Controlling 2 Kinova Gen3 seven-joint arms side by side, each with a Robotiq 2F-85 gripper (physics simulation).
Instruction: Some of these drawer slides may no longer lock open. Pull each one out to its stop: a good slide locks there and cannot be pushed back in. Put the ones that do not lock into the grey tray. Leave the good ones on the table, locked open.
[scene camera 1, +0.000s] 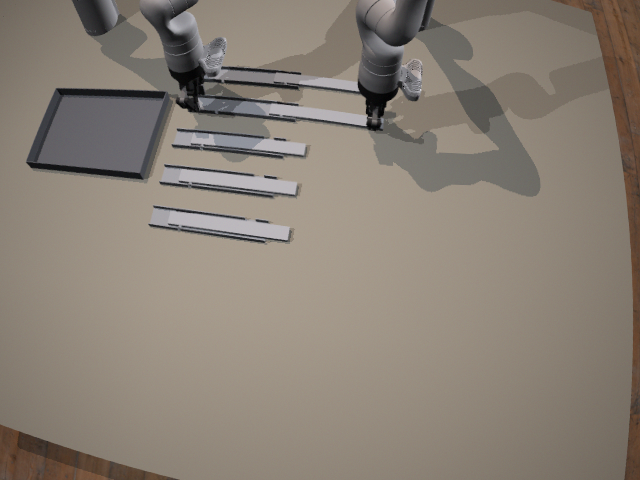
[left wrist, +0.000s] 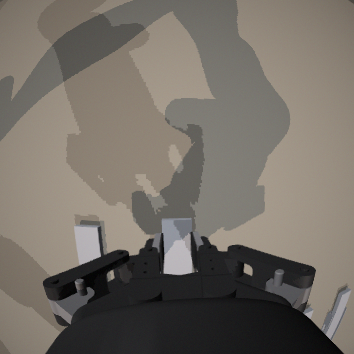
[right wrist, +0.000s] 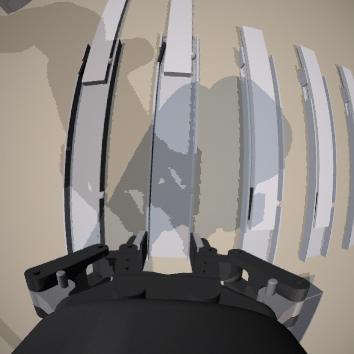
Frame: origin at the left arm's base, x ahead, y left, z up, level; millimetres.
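Seen in the pictures: left gripper, between the fingertips: (scene camera 1: 372, 122) (left wrist: 176, 242); right gripper, between the fingertips: (scene camera 1: 198, 102) (right wrist: 168, 241); right arm's base, origin of its link: (scene camera 1: 101, 23).
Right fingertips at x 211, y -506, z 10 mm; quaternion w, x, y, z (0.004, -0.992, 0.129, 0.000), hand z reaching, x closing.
Observation:
A point is followed by its place in that frame.
Five drawer slides lie in rows. The top slide (scene camera 1: 330, 84) @(x 205, y -226, z 11 mm) (left wrist: 88, 245) @(x 226, y -137, z 12 mm) (right wrist: 89, 120) @(x 159, y -378, z 2 mm) and the second slide (scene camera 1: 325, 115) @(x 284, y -246, z 12 mm) (left wrist: 177, 257) @(x 306, y -167, z 12 mm) (right wrist: 172, 125) @(x 238, y -405, z 2 mm) are pulled far out to the right in the scene view. The third (scene camera 1: 242, 144) @(x 332, y -415, z 12 mm) (right wrist: 262, 100) @(x 330, y -397, z 11 mm), fourth (scene camera 1: 232, 182) @(x 413, y -439, z 12 mm) (right wrist: 322, 125) @(x 408, y -431, z 12 mm) and fifth (scene camera 1: 227, 224) @(x 497, y -453, z 12 mm) (right wrist: 346, 80) @(x 509, y -368, z 12 mm) are mostly closed. My left gripper (scene camera 1: 373, 124) @(x 309, y -154, z 10 mm) (left wrist: 176, 242) @(x 309, y -154, z 10 mm) is shut on the second slide's inner rail end. My right gripper (scene camera 1: 193, 105) @(x 211, y -506, z 10 mm) (right wrist: 168, 241) @(x 211, y -506, z 10 mm) is shut on its outer rail's other end. The grey tray (scene camera 1: 87, 169) @(x 340, y -750, z 22 mm) holds no slide.
The tray stands left of the slides in the scene view, close to the right gripper. The top slide lies beside the second one, close to both grippers. The third slide lies on the second one's other side. Arm shadows fall over several slides.

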